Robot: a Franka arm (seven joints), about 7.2 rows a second.
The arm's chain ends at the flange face. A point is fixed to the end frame.
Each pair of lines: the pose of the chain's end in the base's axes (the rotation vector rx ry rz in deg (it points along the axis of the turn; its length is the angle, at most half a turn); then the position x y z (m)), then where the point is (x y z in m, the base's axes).
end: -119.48 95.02 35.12 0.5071 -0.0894 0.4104
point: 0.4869 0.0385 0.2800
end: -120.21 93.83 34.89 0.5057 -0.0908 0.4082
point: 0.4847 0.0371 0.2778
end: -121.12 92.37 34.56 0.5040 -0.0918 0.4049
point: 0.4821 0.0359 0.2745
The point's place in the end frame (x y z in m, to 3 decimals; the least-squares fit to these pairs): -0.032 -0.002 0.181
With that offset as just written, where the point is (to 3 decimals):
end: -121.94 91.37 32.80 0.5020 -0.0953 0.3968
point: 0.482 0.031 0.265
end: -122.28 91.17 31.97 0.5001 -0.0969 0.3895
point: 0.481 0.029 0.257
